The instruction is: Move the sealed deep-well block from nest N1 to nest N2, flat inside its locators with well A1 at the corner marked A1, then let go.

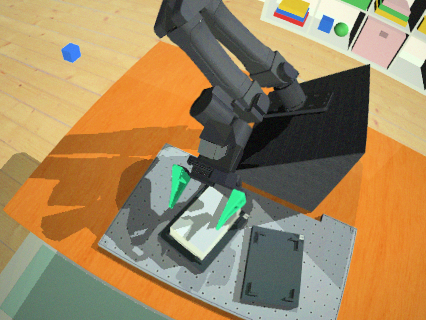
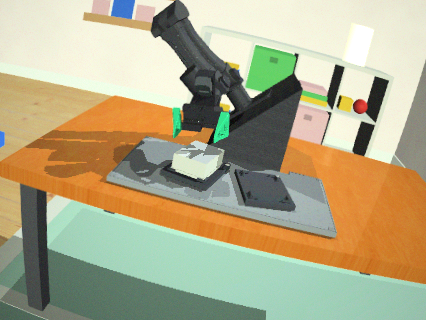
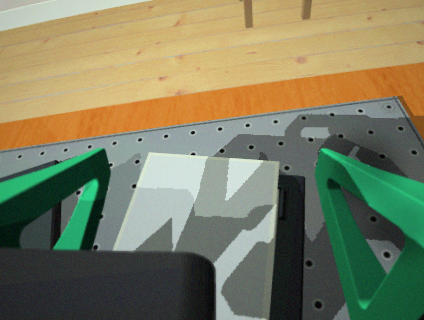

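Seen in the pictures: gripper, fingertip midpoint: [image 1: 192,218] [image 2: 193,138] [image 3: 212,160]; arm's base, link origin: [image 1: 297,105] [image 2: 246,108].
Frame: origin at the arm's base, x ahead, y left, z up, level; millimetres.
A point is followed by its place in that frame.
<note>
The sealed deep-well block [image 1: 197,230] @(x 397, y -43, z -47 mm) [image 2: 197,160] @(x 421, y -32, z -48 mm) [image 3: 235,200] @(x 396, y -64, z -47 mm), a white box with a pale cover, appears to sit flat in the dark nest N1 [image 1: 202,266] @(x 443, y 1, z -88 mm) [image 2: 201,185] @(x 451, y -5, z -91 mm) [image 3: 291,240] @(x 388, y -97, z -88 mm). My gripper [image 1: 195,217] @(x 396, y -57, z -8 mm) [image 2: 195,139] @(x 396, y -57, z -8 mm) [image 3: 212,160] @(x 396, y -57, z -8 mm) is open and empty above the block, its green fingers spread wider than the block, one toward each side. The dark nest N2 [image 1: 272,265] @(x 365, y 124, z -88 mm) [image 2: 265,190] @(x 382, y 135, z -88 mm) beside N1 is empty, with corner locators and a small white tag [image 1: 301,237] @(x 274, y 155, z -88 mm) at one corner. The tag's lettering and the block's well A1 cannot be read.
Both nests stand on a grey perforated plate [image 1: 325,260] @(x 289, y 232, z -100 mm) [image 2: 310,215] @(x 420, y 253, z -100 mm) [image 3: 165,145] @(x 479, y 4, z -100 mm) on the orange table [image 1: 390,210] @(x 50, y 373, z -113 mm) [image 2: 370,200] @(x 188, y 442, z -113 mm). The black wedge-shaped arm base [image 1: 320,165] @(x 192, y 103, z 56 mm) [image 2: 270,130] @(x 192, y 102, z 3 mm) rises behind the plate. Shadows of the arm fall across the plate and block.
</note>
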